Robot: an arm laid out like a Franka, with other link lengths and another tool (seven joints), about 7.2 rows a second.
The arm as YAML. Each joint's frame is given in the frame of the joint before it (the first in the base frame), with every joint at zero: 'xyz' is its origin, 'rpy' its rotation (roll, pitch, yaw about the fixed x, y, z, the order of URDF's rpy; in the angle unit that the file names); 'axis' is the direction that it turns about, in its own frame. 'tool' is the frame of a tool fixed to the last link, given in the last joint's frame.
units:
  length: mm
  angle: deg
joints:
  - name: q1
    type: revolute
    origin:
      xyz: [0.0, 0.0, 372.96]
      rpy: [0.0, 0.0, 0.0]
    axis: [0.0, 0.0, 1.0]
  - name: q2
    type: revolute
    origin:
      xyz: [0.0, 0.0, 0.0]
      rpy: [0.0, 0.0, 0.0]
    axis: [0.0, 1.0, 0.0]
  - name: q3
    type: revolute
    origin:
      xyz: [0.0, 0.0, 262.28]
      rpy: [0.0, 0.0, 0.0]
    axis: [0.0, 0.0, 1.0]
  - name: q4
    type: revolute
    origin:
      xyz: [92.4, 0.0, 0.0]
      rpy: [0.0, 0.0, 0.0]
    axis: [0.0, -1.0, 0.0]
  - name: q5
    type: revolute
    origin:
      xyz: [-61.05, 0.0, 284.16]
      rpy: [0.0, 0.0, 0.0]
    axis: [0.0, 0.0, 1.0]
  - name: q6
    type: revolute
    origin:
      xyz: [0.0, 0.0, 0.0]
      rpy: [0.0, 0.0, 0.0]
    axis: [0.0, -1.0, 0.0]
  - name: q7
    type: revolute
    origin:
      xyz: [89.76, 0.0, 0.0]
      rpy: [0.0, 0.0, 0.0]
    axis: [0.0, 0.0, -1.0]
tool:
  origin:
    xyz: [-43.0, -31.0, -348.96]
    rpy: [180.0, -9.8, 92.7]
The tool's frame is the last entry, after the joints.
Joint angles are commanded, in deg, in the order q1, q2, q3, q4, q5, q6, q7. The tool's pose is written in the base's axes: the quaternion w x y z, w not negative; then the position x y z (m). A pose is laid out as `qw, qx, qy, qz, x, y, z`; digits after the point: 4 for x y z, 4 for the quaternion.
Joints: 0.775, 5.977, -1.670, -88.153, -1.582, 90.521, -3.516
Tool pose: 0.0765, -0.6730, -0.7353, -0.0253, 0.4331, -0.0501, 0.3145
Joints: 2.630, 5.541, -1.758, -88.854, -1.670, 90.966, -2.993
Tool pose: 0.0749, -0.6649, -0.7428, -0.0248, 0.4335, -0.0369, 0.3142
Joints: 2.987, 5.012, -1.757, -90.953, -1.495, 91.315, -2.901
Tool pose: 0.0838, -0.6633, -0.7434, -0.0186, 0.4248, -0.0332, 0.3067
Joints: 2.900, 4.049, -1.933, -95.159, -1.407, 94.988, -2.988
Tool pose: 0.0818, -0.6638, -0.7431, -0.0220, 0.4244, -0.0346, 0.2923
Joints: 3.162, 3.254, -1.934, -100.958, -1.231, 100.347, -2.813
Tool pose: 0.0808, -0.6624, -0.7443, -0.0254, 0.4233, -0.0314, 0.2684
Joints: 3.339, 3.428, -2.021, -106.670, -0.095, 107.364, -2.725
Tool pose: 0.0800, -0.6630, -0.7433, -0.0392, 0.4280, -0.0240, 0.2382
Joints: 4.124, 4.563, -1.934, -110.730, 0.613, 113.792, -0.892
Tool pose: 0.0750, -0.6702, -0.7366, -0.0508, 0.4347, -0.0122, 0.2106
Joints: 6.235, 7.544, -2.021, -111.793, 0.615, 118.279, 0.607
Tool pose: 0.0716, -0.6669, -0.7399, -0.0522, 0.4444, 0.0045, 0.1850
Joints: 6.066, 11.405, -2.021, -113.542, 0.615, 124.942, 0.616
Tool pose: 0.0640, -0.6678, -0.7393, -0.0579, 0.4575, 0.0033, 0.1501
